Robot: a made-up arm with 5 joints. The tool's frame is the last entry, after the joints.
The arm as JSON. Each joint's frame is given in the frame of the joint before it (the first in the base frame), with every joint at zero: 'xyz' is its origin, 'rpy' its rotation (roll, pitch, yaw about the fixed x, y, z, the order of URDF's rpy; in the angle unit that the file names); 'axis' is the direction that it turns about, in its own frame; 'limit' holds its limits. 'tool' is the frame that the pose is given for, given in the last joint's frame.
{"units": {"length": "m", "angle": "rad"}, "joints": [
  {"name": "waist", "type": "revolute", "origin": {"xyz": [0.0, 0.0, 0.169], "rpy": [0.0, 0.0, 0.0]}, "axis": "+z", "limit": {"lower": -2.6, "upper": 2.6}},
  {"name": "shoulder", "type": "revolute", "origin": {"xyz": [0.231, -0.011, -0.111], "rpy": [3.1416, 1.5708, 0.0]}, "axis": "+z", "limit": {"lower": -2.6, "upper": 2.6}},
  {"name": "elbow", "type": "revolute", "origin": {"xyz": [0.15, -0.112, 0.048], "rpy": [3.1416, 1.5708, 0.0]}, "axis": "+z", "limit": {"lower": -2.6, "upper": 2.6}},
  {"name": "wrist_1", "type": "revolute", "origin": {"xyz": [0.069, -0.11, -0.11], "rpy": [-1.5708, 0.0, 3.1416]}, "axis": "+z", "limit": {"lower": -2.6, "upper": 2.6}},
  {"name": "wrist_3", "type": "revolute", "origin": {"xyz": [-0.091, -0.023, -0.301], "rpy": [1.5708, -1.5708, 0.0]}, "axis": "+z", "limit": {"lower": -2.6, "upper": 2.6}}
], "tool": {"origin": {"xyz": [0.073, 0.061, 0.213], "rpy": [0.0, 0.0, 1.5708]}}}
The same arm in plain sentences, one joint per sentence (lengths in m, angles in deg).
The arm has five revolute joints in a row. What follows holds with every joint at zero, and every direction is one of the base frame's.
The first joint sits 0.1690 m along +z from the base frame's origin and turns about +z, from -148.97 to 148.97 deg.
The second joint sits 0.2310 m along +x and 0.0110 m along -y and 0.1110 m along -z from the first joint and turns about -x, from -148.97 to 148.97 deg.
The third joint sits 0.0480 m along -x and 0.1120 m along +y and 0.1500 m along -z from the second joint and turns about +z, from -148.97 to 148.97 deg.
The fourth joint sits 0.0690 m along +x and 0.1100 m along -y and 0.1100 m along -z from the third joint and turns about -y, from -148.97 to 148.97 deg.
The fifth joint sits 0.0910 m along +x and 0.3010 m along +y and 0.0230 m along +z from the fourth joint and turns about +z, from -148.97 to 148.97 deg.
The tool frame, which is the frame that the pose is given for, sits 0.0610 m along +x and 0.0730 m along -y and 0.2130 m along +z from the fifth joint; its axes are the base frame's turned by roll 0.00, pitch 0.00 and yaw 0.00 deg (as in URDF: about the fixed x, then y, then z).

